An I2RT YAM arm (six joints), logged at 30 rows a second.
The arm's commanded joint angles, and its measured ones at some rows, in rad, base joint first. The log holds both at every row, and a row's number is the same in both.
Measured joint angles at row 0:
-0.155 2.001 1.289 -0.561 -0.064 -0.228
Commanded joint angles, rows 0 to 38:
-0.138 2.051 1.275 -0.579 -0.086 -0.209
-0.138 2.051 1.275 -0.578 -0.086 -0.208
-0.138 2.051 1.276 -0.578 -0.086 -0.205
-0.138 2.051 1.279 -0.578 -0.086 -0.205
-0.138 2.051 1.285 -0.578 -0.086 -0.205
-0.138 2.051 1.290 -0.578 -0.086 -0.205
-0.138 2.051 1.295 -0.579 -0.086 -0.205
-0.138 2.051 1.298 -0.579 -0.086 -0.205
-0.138 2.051 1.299 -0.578 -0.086 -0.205
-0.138 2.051 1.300 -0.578 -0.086 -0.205
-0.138 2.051 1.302 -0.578 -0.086 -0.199
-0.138 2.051 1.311 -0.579 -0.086 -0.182
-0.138 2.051 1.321 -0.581 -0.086 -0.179
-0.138 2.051 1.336 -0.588 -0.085 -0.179
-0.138 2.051 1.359 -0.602 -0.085 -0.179
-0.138 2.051 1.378 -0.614 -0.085 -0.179
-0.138 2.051 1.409 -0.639 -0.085 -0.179
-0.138 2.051 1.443 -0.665 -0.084 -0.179
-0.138 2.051 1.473 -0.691 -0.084 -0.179
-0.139 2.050 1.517 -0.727 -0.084 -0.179
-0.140 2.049 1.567 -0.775 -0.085 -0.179
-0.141 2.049 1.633 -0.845 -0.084 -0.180
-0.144 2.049 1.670 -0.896 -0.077 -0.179
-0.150 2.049 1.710 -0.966 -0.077 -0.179
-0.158 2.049 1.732 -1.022 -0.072 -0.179
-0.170 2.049 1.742 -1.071 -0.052 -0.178
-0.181 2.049 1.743 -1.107 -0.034 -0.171
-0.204 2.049 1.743 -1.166 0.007 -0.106
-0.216 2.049 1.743 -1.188 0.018 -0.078
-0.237 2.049 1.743 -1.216 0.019 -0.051
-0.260 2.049 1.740 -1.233 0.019 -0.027
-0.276 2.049 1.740 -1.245 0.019 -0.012
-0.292 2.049 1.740 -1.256 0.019 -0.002
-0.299 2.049 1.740 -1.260 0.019 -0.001
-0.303 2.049 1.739 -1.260 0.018 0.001
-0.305 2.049 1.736 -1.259 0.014 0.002
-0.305 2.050 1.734 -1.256 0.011 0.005
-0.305 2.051 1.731 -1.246 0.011 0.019
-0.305 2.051 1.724 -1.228 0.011 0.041
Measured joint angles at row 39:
-0.302 2.048 1.727 -1.254 0.008 -0.018
